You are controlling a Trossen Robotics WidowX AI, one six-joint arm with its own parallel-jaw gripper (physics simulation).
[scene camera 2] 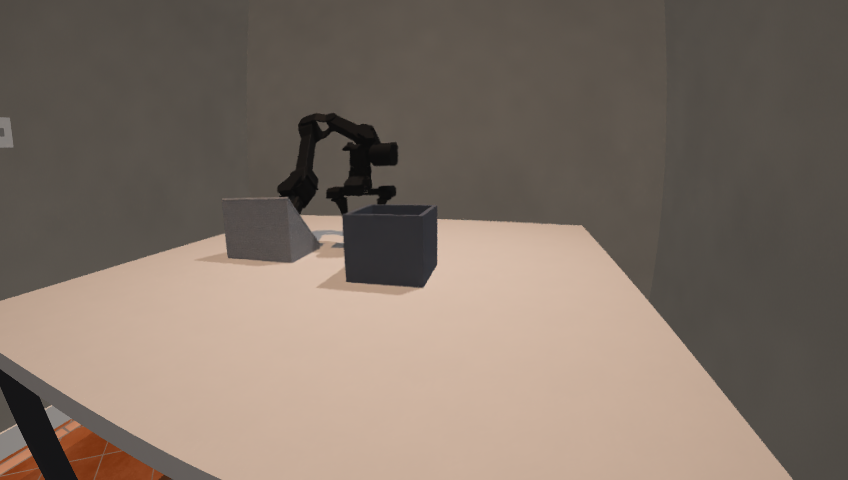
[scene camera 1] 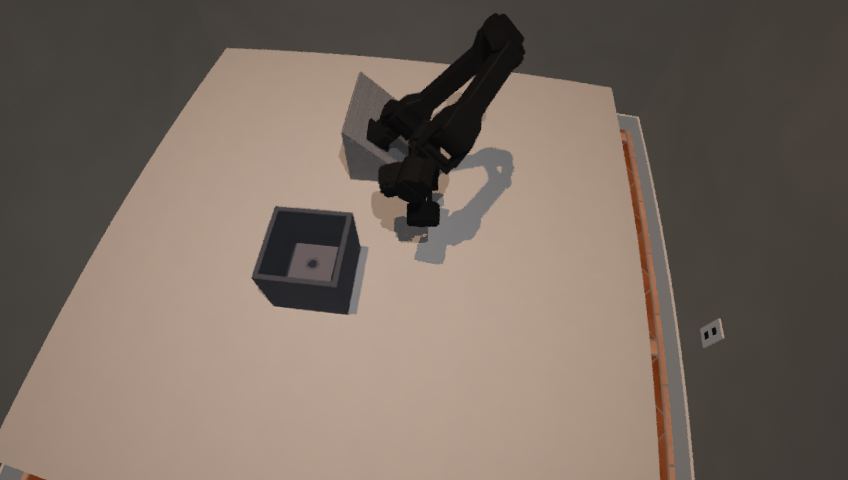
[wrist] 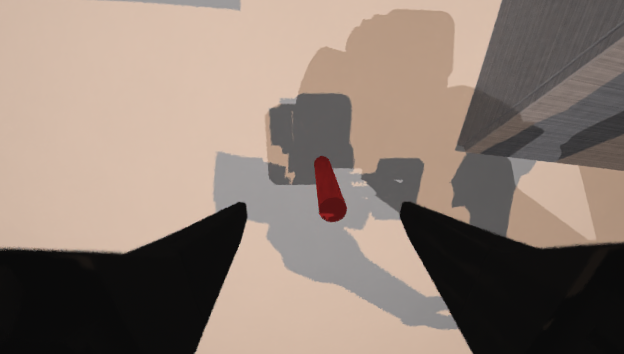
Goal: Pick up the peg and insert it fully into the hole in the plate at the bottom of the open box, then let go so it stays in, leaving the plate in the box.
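Frame: origin at the arm's base, x right, y ahead, z up, level; metres.
Where they show: gripper, fingertip midpoint: (wrist: 324,209); arm's base at its link origin: (scene camera 2: 283,218) (scene camera 1: 378,135).
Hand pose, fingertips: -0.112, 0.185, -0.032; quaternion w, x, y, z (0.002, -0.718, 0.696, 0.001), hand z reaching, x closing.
Each offset is from my fingertips to the centre of the thing, as dx, dy, dz. "spot": to the spot under its first point. Level surfaces: height alone.
The red peg @(+0.007, -0.003, -0.028) (wrist: 330,192) stands upright on the table in the wrist view, between the two fingers and a little beyond their tips. My gripper (wrist: 324,209) (scene camera 2: 364,205) is open and empty, pointing down low over the table. In scene camera 1 the arm hides the peg; in scene camera 2 the peg does not show, and the box hides part of the fingers. The dark open box @(+0.220, +0.139, +0.000) (scene camera 1: 303,294) (scene camera 2: 385,248) stands apart from the gripper. The pale plate @(+0.220, +0.139, -0.034) (scene camera 1: 324,254) lies at its bottom, with a round dark hole @(spot: +0.224, +0.131, -0.024) (scene camera 1: 312,263) near its middle.
A grey wedge-shaped block (scene camera 1: 358,113) (scene camera 2: 257,228) (wrist: 540,65) stands close beside the arm, at the upper right in the wrist view. The box walls rise well above the plate. The table @(dz -0.068) (scene camera 1: 446,368) (scene camera 2: 476,356) carries the box and the wedge. Arm shadows surround the peg.
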